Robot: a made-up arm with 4 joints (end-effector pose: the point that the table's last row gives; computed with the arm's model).
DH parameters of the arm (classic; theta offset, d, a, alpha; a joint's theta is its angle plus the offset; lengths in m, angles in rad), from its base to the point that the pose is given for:
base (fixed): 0 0.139 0 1.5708
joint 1: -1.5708 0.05 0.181 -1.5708
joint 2: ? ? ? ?
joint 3: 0 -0.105 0.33 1.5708
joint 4: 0 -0.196 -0.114 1.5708
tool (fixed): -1.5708 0.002 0 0
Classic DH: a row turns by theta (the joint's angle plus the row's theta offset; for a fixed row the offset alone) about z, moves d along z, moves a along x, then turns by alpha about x.
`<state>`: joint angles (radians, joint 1 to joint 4).
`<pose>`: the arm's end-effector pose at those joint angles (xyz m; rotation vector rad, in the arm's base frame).
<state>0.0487 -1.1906 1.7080 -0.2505</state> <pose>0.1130 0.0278 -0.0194 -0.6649 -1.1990 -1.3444</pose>
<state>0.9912 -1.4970 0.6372 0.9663</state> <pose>0.5452 0.1741 0.0586 -1.7638 -0.6093 -1.8945</pose>
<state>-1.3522 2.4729 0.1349 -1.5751</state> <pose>0.1880 -0.4651 0.0236 -1.7065 0.6462 1.5698</pose>
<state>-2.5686 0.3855 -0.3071 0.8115</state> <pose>0.0851 0.3769 -0.0397 0.1606 2.3306 0.6099</pose>
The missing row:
joint 2: 1.5708 -0.085 0.237 1.5708
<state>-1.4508 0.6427 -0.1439 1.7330</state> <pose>0.3640 0.3096 0.1237 -0.8280 1.1572 0.8147</pose>
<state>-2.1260 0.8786 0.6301 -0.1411</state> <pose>-0.0164 0.0694 -0.0875 -0.0713 2.0630 -1.4451</pose>
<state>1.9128 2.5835 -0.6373 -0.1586</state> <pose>-0.0029 -0.5451 0.0778 -1.2973 0.9382 -2.3924</pose>
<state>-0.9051 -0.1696 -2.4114 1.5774</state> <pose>-0.2683 0.1051 0.5043 0.1598 -1.0864 1.8621</pose>
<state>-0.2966 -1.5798 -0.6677 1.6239</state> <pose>-0.3701 0.1631 -0.5915 2.7336 0.0354 -1.4309</pose>
